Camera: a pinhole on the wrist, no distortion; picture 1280 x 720 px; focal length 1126.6 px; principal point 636.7 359.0 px. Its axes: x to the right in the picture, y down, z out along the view. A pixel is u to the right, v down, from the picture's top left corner.
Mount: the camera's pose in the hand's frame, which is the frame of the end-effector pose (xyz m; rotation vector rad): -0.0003 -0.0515 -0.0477 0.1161 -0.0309 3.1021
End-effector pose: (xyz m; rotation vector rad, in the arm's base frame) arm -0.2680 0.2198 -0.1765 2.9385 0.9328 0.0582
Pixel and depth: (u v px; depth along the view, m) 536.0 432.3 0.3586
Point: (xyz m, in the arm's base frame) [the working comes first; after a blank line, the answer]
In the camera's frame: -0.0321 0.0233 0.3586

-0.2528 0.3076 -0.4873
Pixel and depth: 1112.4 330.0 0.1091
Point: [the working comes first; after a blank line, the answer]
In the camera's frame: 0.0461 -0.0028 0.1091

-0.3239 0.2353 -0.2449
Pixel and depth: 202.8 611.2 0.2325
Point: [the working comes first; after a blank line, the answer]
In the camera's frame: -0.0895 0.0520 0.2325

-0.2377 0.3633 -0.3580
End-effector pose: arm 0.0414 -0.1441 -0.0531 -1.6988 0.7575 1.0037
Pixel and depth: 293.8 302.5 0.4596
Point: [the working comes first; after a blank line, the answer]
In the camera's frame: -0.1399 -0.0230 0.4596

0.0497 0.2435 -0.2586
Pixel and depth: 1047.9 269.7 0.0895
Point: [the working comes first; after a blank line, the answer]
In the camera's frame: 0.0327 -0.0071 0.0895

0.0555 -0.0870 -0.0184
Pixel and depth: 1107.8 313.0 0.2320
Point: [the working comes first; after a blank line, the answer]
In the camera's frame: 0.0970 -0.0095 0.2320

-0.0107 0.0531 0.0025
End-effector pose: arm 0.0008 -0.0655 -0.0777 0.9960 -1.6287 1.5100
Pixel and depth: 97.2 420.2 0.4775
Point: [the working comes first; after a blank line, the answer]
In the camera's frame: -0.2287 0.0259 0.4775

-0.0314 -0.4981 0.1640
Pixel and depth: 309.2 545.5 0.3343
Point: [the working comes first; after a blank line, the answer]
In the camera's frame: -0.0972 0.0553 0.3343

0.0525 -0.3545 0.0591
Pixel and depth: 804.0 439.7 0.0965
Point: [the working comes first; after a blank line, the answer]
In the camera's frame: 0.0143 0.0069 0.0965

0.0580 -0.1159 -0.0607
